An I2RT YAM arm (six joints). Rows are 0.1 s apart.
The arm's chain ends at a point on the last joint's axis. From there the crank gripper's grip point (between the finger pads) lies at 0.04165 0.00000 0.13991 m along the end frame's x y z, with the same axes.
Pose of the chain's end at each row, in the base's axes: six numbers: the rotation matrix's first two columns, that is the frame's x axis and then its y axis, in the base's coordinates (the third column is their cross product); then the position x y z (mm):
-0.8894 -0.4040 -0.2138 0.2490 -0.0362 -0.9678 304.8 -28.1 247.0
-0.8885 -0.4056 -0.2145 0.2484 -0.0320 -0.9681 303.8 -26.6 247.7
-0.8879 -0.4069 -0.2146 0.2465 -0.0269 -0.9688 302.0 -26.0 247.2
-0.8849 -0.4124 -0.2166 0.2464 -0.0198 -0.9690 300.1 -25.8 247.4
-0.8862 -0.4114 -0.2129 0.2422 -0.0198 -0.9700 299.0 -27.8 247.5
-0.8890 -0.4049 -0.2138 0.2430 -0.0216 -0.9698 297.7 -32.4 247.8
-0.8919 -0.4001 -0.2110 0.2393 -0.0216 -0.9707 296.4 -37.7 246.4
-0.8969 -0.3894 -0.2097 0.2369 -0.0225 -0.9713 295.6 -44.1 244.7
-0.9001 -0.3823 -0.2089 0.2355 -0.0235 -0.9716 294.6 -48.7 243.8
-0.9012 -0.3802 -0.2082 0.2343 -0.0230 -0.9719 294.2 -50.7 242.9
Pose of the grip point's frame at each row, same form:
-0.8894 -0.4040 -0.2138 0.2490 -0.0362 -0.9678 321.4 -172.8 256.7
-0.8885 -0.4056 -0.2145 0.2484 -0.0320 -0.9681 320.8 -171.3 256.8
-0.8879 -0.4069 -0.2146 0.2465 -0.0269 -0.9688 319.4 -170.7 255.6
-0.8849 -0.4124 -0.2166 0.2464 -0.0198 -0.9690 318.6 -170.4 255.0
-0.8862 -0.4114 -0.2129 0.2422 -0.0198 -0.9700 317.3 -172.4 255.0
-0.8890 -0.4049 -0.2138 0.2430 -0.0216 -0.9698 315.0 -177.2 255.3
-0.8919 -0.4001 -0.2110 0.2393 -0.0216 -0.9707 313.0 -182.6 253.7
-0.8969 -0.3894 -0.2097 0.2369 -0.0225 -0.9713 310.5 -189.2 251.7
-0.9001 -0.3823 -0.2089 0.2355 -0.0235 -0.9716 308.4 -193.9 250.7
-0.9012 -0.3802 -0.2082 0.2343 -0.0230 -0.9719 307.7 -195.9 249.6

